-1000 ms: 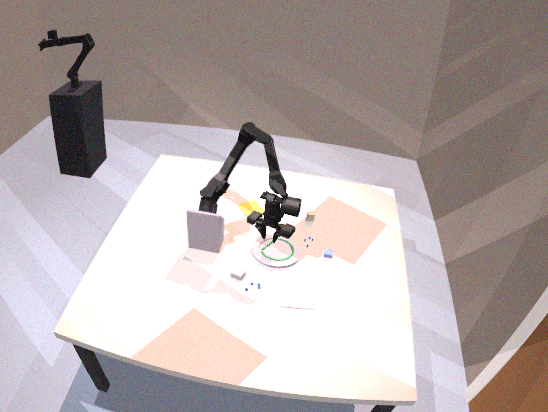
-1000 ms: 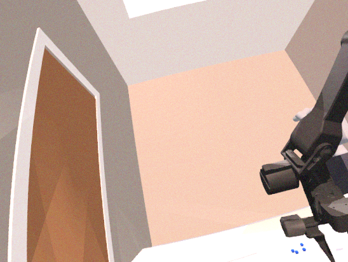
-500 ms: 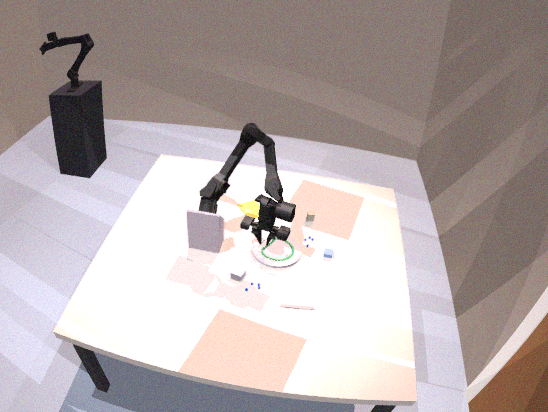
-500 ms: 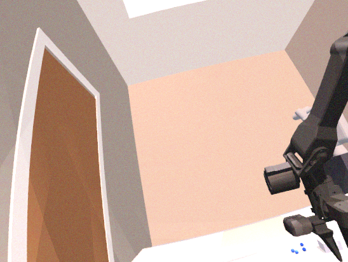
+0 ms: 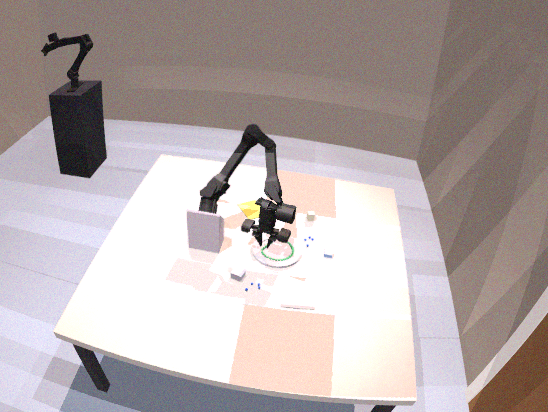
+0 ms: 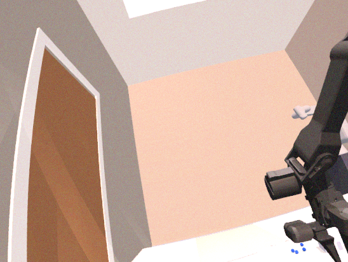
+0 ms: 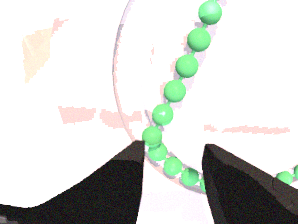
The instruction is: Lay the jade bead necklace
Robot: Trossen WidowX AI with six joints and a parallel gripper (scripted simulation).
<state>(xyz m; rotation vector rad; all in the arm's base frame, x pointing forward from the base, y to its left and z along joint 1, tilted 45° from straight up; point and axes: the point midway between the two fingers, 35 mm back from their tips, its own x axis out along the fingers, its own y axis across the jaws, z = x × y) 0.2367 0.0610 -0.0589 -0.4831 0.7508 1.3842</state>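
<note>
Now: the round white bead board 5 cm ahead of my gripper tip, 2 cm to the left of it and 2 cm below it. Also, from my gripper tip: yellow sheet 27 cm to the left, 9 cm behind, 3 cm below; thin rod 27 cm to the right, 16 cm ahead, 3 cm below; blue block 26 cm ahead, 4 cm to the left, 2 cm below.
</note>
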